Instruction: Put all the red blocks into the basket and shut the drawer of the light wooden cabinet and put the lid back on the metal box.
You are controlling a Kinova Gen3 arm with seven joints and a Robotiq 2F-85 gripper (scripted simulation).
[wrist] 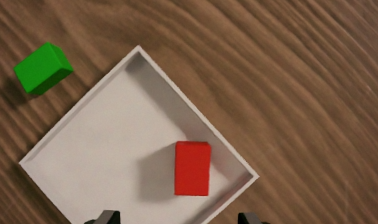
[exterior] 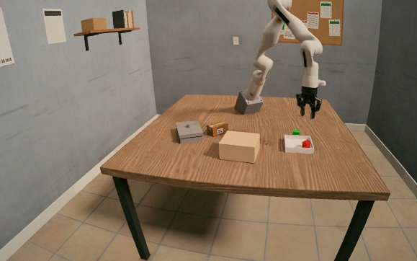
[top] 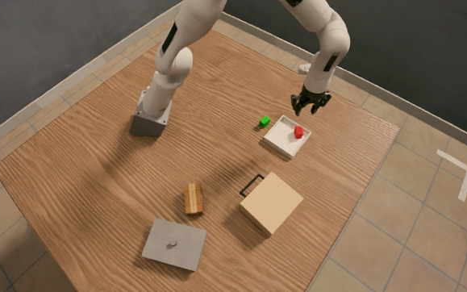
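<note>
My hand is 8 cm short of the grey lid, 63 cm to the left of it and 14 cm above it. Round my hand: white basket 2 cm behind, 3 cm to the right, 18 cm below; green block 14 cm behind, 6 cm to the right, 17 cm below; light wooden cabinet 16 cm ahead, 29 cm to the right, 15 cm below.
</note>
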